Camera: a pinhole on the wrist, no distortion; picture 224 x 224 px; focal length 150.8 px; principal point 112.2 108.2 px. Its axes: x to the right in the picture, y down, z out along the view. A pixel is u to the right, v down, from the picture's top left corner.
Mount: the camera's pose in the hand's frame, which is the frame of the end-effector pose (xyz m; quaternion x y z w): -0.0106 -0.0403 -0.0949 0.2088 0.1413 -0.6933 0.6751
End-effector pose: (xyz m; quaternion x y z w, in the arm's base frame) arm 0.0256 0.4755 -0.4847 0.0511 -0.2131 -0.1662 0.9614
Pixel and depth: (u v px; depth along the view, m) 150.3 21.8 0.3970
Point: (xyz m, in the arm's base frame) -0.3802 0.2764 -0.4789
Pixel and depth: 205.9 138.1 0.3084
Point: -0.1019 0.1294 -0.4586
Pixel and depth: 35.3 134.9 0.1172
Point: -0.0052 0.4328 -0.4586
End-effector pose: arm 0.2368 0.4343 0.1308 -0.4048 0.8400 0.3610 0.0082
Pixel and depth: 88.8 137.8 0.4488
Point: 0.2564 0.5379 -0.2478
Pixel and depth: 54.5 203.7 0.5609
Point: -0.0095 0.5077 -0.4302
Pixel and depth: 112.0 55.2 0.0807
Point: 0.3288 0.4175 0.1185
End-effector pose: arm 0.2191 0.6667 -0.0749 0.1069 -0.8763 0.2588 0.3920
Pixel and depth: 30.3 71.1 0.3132
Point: 0.1524 0.4974 -0.2905
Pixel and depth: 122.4 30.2 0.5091
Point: 0.3569 0.2411 -0.3767
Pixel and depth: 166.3 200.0 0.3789
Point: 0.1147 0.2706 0.0834
